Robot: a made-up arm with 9 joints.
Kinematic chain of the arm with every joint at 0, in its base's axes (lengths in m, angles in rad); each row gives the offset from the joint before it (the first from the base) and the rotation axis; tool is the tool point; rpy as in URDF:
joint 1: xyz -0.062 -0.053 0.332 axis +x
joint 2: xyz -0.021 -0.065 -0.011 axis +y
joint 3: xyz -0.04 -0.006 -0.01 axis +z
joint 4: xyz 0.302 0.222 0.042 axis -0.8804 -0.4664 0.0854
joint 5: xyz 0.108 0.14 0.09 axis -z
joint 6: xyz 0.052 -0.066 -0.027 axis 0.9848 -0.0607 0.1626
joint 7: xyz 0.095 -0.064 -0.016 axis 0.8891 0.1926 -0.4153
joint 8: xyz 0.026 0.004 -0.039 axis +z
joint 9: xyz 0.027 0 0.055 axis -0.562 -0.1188 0.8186
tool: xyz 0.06 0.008 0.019 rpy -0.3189 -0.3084 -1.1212
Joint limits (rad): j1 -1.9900..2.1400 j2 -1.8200..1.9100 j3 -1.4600..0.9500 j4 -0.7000..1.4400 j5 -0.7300..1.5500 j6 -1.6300..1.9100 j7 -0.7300..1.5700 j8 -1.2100..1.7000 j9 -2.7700..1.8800
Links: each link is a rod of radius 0.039 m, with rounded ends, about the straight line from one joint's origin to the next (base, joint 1, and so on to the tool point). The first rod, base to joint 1, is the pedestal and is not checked.
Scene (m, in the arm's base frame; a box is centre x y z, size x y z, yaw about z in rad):
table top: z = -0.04
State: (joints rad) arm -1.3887 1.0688 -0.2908 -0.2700 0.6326 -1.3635 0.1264 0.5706 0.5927
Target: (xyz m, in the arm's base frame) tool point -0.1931 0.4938 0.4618
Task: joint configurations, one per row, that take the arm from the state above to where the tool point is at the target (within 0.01 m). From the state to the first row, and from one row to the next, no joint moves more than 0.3 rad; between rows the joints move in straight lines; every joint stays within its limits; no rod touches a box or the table.
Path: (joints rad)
1: -1.3942 0.7974 -0.2949 -0.2030 0.6266 -1.3704 0.1654 0.5323 0.5633
2: -1.3997 0.5260 -0.2990 -0.1361 0.6206 -1.3773 0.2044 0.4939 0.5339
3: -1.4052 0.2545 -0.3030 -0.0691 0.6147 -1.3842 0.2434 0.4556 0.5045
4: -1.4107 -0.0169 -0.3071 -0.0022 0.6087 -1.3911 0.2823 0.4172 0.4750
5: -1.4161 -0.2883 -0.3112 0.0648 0.6027 -1.3980 0.3213 0.3789 0.4456
6: -1.4216 -0.5597 -0.3153 0.1318 0.5967 -1.4049 0.3603 0.3405 0.4162
7: -1.4271 -0.8311 -0.3194 0.1987 0.5907 -1.4118 0.3993 0.3022 0.3868
8: -1.4326 -1.1026 -0.3235 0.2657 0.5847 -1.4187 0.4383 0.2638 0.3574
9: -1.4381 -1.3740 -0.3275 0.3326 0.5788 -1.4256 0.4773 0.2255 0.3280

